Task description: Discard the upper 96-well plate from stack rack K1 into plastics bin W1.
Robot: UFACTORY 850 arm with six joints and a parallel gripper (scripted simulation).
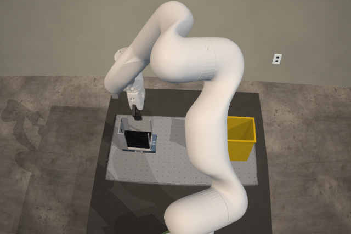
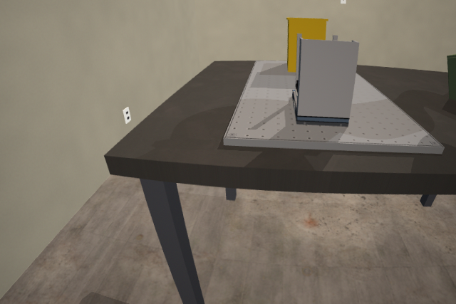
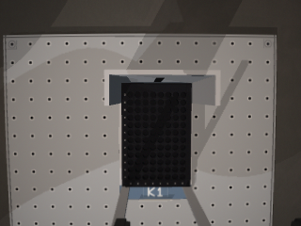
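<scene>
The black 96-well plate is 20 cm below my hand, 3 cm to the left of it and 2 cm behind it. The rest, counted from my hand: grey rack wall: 16 cm below, 10 cm to the left, 3 cm behind; white 96-well plate: 22 cm below, 3 cm to the left, 2 cm behind; yellow plastics bin W1: 41 cm to the right, 16 cm below, 1 cm behind.
</scene>
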